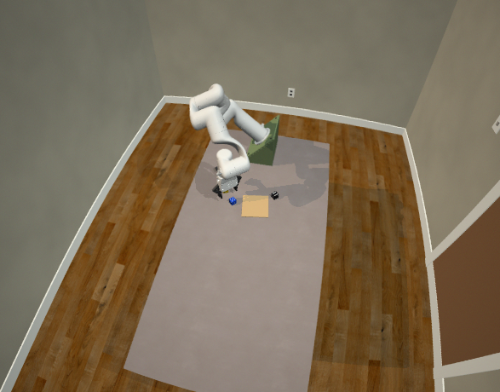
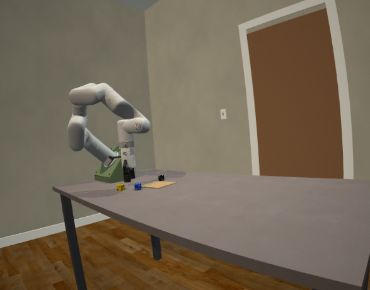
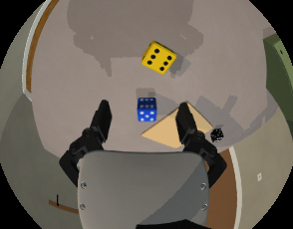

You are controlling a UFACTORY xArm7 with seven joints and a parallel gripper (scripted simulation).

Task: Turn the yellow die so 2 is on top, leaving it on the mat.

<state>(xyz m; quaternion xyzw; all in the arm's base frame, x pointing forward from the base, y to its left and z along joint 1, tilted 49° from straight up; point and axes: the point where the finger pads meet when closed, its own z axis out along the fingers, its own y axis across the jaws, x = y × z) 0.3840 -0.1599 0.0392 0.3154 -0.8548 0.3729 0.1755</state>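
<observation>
Right now my hand is 4 cm above the blue die, 3 cm to the right of it and 2 cm short of it. The rest, counted from my hand: yellow die 5 cm behind, 4 cm below, 3 cm to the right; black die 25 cm to the left, 5 cm behind, 4 cm below; tan mat 15 cm to the left, 6 cm below, 3 cm ahead.
</observation>
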